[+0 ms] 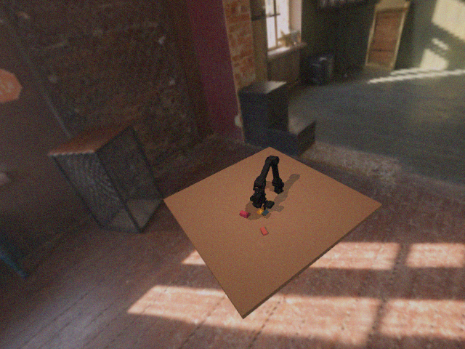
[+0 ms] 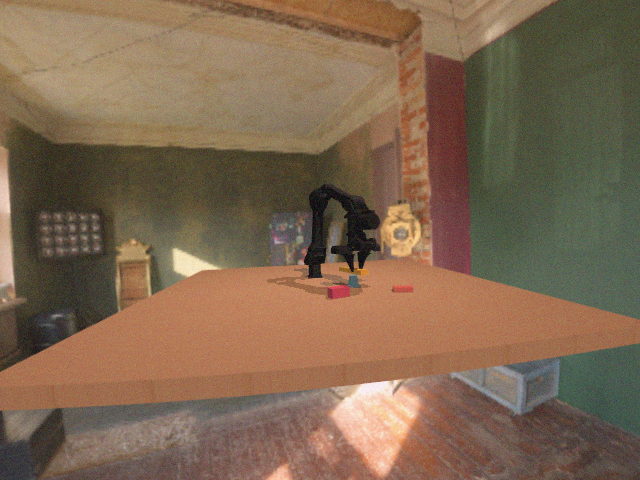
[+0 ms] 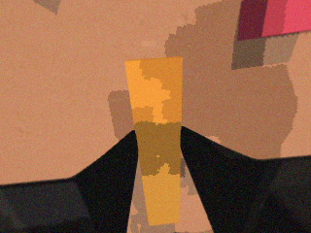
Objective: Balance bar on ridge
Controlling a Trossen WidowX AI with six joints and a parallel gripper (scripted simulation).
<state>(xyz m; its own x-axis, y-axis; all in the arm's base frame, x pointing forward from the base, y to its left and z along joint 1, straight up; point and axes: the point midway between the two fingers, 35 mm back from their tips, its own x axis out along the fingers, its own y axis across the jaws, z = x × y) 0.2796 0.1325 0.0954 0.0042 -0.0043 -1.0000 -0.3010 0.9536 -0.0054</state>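
Right now the bar is 30 mm behind my gripper tip and 10 mm to the right of it. The rest, counted from my gripper tip: pink-red block (120 mm ahead, 90 mm to the right, 40 mm below).
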